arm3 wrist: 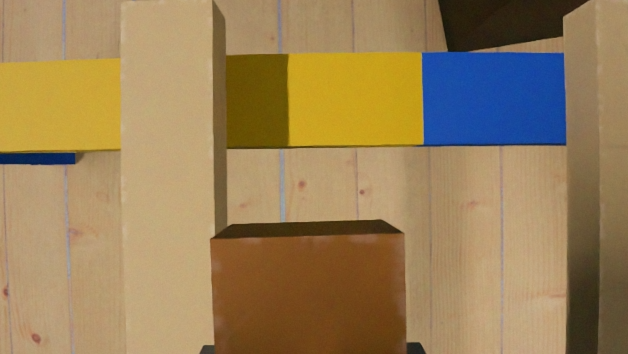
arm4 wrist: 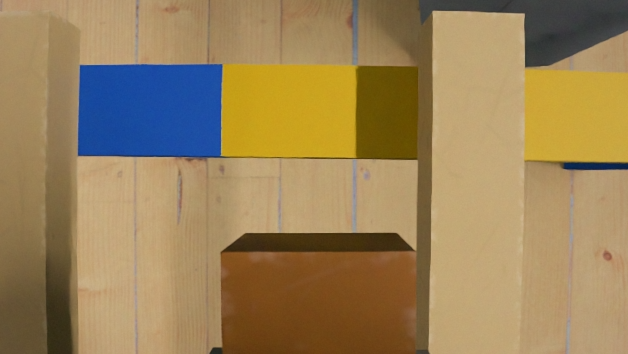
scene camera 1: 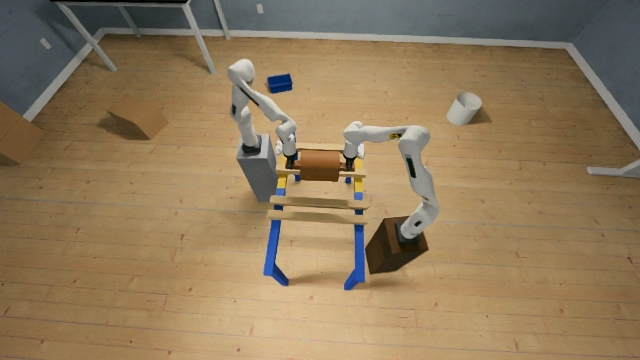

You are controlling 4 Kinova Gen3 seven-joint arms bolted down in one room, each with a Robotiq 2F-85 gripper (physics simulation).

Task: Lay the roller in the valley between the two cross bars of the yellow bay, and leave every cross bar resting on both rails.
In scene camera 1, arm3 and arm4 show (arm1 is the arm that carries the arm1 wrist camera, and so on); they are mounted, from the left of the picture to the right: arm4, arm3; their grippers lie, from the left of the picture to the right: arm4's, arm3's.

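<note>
The brown roller (arm3 wrist: 310,295) (arm4 wrist: 319,300) (scene camera 1: 320,166) hangs level above the rails. In the wrist views its ends lie between the near yellow-bay cross bar (arm3 wrist: 167,150) (arm4 wrist: 477,150) (scene camera 1: 360,174) and a blue-section bar (arm3 wrist: 615,150) (arm4 wrist: 22,150) (scene camera 1: 320,202). The far yellow-bay bar (scene camera 1: 325,147) shows behind the roller, partly hidden. My arm3 gripper (arm3 wrist: 310,349) (scene camera 1: 349,164) is shut on the roller's right end. My arm4 gripper (arm4 wrist: 319,351) (scene camera 1: 291,164) is shut on its left end. The near yellow-bay bar lies across both rails. Arm1 and arm2 are not in view.
Another cross bar (scene camera 1: 320,216) lies nearer the front on the left rail (scene camera 1: 272,245) and right rail (scene camera 1: 359,250). Arm4's grey pedestal (scene camera 1: 258,170) stands left, arm3's brown pedestal (scene camera 1: 392,250) right. A blue bin (scene camera 1: 280,83) and a white bucket (scene camera 1: 463,109) stand behind.
</note>
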